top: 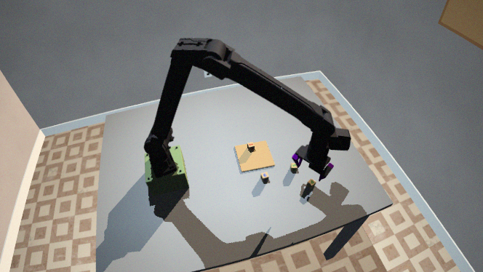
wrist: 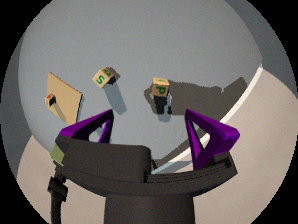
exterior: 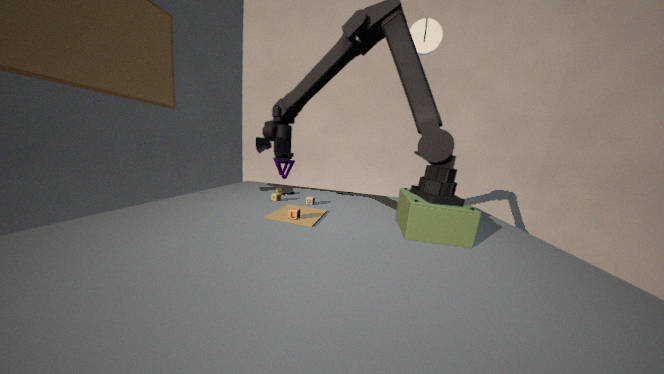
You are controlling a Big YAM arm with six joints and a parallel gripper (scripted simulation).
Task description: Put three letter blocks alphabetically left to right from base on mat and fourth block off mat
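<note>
My hand is 20 mm short of the block, 10 mm to the left of it and 70 mm above it. The rest, counted from my hand: tan mat 110 mm behind, 230 mm to the left, 80 mm below.
</note>
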